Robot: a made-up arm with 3 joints. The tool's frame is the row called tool. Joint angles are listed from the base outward.
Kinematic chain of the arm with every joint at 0, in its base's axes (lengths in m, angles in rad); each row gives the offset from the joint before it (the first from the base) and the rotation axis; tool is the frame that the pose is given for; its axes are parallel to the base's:
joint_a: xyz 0 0 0.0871 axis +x
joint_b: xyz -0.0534 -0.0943 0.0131 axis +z
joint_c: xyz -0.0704 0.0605 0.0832 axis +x
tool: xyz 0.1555 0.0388 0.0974
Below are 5 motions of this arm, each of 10 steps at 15 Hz.
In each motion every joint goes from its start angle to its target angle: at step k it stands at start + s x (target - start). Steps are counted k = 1, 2, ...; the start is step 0. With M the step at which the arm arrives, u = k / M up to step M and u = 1 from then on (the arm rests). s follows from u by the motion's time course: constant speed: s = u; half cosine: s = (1 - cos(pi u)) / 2; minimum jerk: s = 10 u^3 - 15 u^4 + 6 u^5.
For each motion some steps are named. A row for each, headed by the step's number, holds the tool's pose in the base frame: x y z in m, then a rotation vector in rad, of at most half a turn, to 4 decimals.
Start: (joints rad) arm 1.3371 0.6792 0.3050
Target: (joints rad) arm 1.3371 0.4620 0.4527
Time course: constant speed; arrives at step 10
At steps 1, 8, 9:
1: -0.0268 -0.1931 0.1439 1.5909 -0.3587 0.6432
8: -0.0060 -0.1965 0.1296 1.7183 -0.2540 0.5166
9: -0.0033 -0.1970 0.1272 1.7362 -0.2400 0.4974

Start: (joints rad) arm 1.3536 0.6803 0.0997
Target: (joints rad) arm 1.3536 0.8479 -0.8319
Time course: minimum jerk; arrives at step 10
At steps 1, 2, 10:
1: -0.0442 -0.1859 0.1582 1.3848 -0.4381 0.5997
2: -0.0481 -0.1837 0.1614 1.3396 -0.4548 0.5934
10: -0.1161 -0.1140 0.1885 0.4898 -0.7610 0.3943

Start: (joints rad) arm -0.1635 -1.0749 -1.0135
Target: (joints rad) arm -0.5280 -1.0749 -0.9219
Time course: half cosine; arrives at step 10
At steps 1, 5, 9, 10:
1: 0.1310 -0.0702 0.2162 -1.0622 0.4621 -1.0364
5: 0.1302 -0.0458 0.2307 -1.1772 0.3516 -1.0941
9: 0.1292 -0.0186 0.2405 -1.2918 0.2344 -1.1416
10: 0.1292 -0.0171 0.2409 -1.2977 0.2282 -1.1438

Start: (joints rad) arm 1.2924 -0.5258 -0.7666
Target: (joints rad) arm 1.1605 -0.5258 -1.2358
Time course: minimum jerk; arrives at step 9
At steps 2, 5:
2: 0.0993 -0.1307 0.1251 0.4687 0.4584 -0.2676
5: 0.1027 -0.1023 0.1308 0.1594 0.4763 -0.2240

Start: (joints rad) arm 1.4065 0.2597 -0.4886
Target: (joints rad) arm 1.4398 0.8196 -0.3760
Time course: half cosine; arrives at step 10
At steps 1, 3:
1: -0.0093 -0.1517 0.1768 0.9156 -0.2298 0.1656
3: -0.0251 -0.1535 0.1784 0.9365 -0.3143 0.2298

